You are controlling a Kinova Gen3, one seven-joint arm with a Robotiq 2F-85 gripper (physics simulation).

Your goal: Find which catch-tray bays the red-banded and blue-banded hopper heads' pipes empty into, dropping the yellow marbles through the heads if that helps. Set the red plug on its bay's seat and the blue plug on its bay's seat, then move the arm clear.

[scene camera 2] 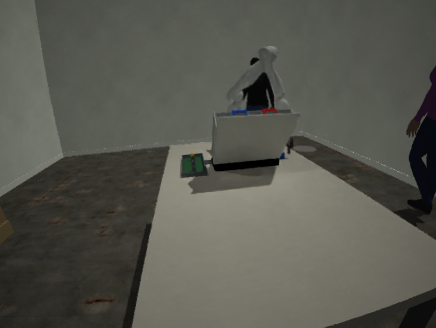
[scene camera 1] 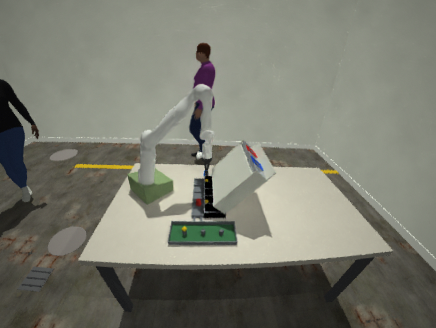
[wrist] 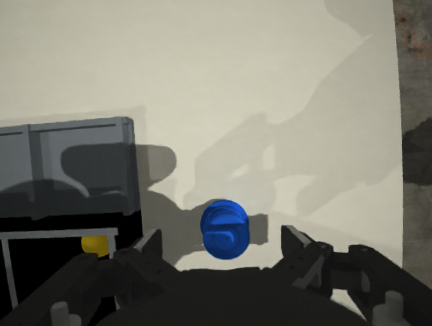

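Pixels of known places: gripper, fingertip midpoint: [scene camera 1: 206,172] [wrist: 221,240]; arm's base, link origin: [scene camera 1: 146,181].
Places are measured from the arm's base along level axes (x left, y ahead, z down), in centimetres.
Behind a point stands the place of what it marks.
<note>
My gripper [scene camera 1: 206,166] @(x 31.2, y 35.2, z 9.3 cm) [scene camera 2: 290,145] [wrist: 221,240] @(x 31.2, y 35.2, z 9.3 cm) is open and empty. The blue plug [scene camera 1: 205,173] [scene camera 2: 282,156] @(x 31.4, y 36.1, z 10.2 cm) [wrist: 225,230] @(x 31.3, y 34.0, z 8.1 cm) stands on the table beyond the tray's far end; in the wrist view it shows between the open fingers, below them. The red plug [scene camera 1: 198,202] @(x -4.6, y 34.9, z 8.4 cm) stands in the grey divided row [scene camera 1: 198,183] @(x 18.9, y 30.7, z 11.4 cm) [wrist: 129,170] @(x 23.7, y 30.9, z 11.0 cm) beside the black bays. One yellow marble [scene camera 1: 206,180] @(x 21.1, y 36.4, z 9.5 cm) [wrist: 95,245] @(x 22.3, y 36.2, z 8.9 cm) lies in the black end bay near the blue plug, another marble [scene camera 1: 206,201] @(x -1.7, y 39.6, z 9.5 cm) nearer the other end. The white hopper housing [scene camera 1: 232,175] @(x 0.6, y 54.2, z -11.1 cm) [scene camera 2: 255,137] @(x 9.6, y 63.5, z -9.1 cm) carries a red-banded head [scene camera 1: 251,151] @(x 20.5, y 65.7, z -18.3 cm) [scene camera 2: 270,111] @(x 17.4, y 62.2, z -21.6 cm) and a blue-banded head [scene camera 1: 257,164] @(x 5.4, y 68.4, z -17.5 cm) [scene camera 2: 240,113] @(x 2.4, y 64.3, z -21.4 cm). Its pipes are hidden.
A green tray [scene camera 1: 202,243] @(x -32.3, y 41.9, z 10.7 cm) [scene camera 2: 193,175] @(x -23.4, y 59.0, z 11.3 cm) lies near the table's front edge, with a yellow marble [scene camera 1: 184,228] @(x -27.3, y 31.4, z 6.8 cm) [scene camera 2: 192,155] @(x -26.6, y 32.2, z 7.9 cm) on one of its posts. The arm's green base block [scene camera 1: 150,187] @(x -5.1, y 4.6, z 0.3 cm) stands left of the bays. The tilted housing rises right beside the gripper. Two people stand beyond the table.
</note>
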